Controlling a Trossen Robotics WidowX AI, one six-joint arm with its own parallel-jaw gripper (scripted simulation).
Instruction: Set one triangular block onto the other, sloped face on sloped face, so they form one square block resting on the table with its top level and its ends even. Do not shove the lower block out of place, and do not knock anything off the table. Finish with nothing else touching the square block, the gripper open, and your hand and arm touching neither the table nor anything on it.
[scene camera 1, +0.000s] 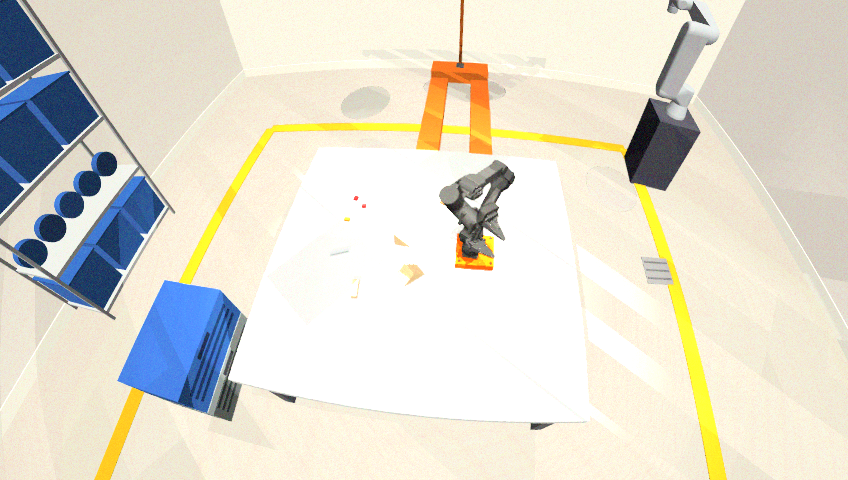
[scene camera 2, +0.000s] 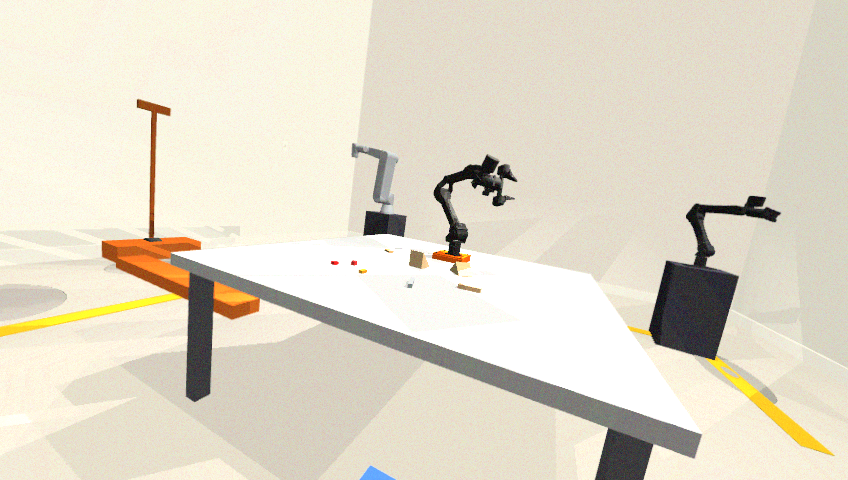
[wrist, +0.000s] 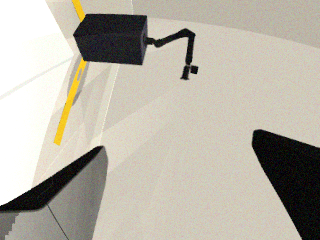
The gripper (scene camera 1: 499, 249) is open and holds nothing.
The gripper is seen too in the wrist view (wrist: 181, 146).
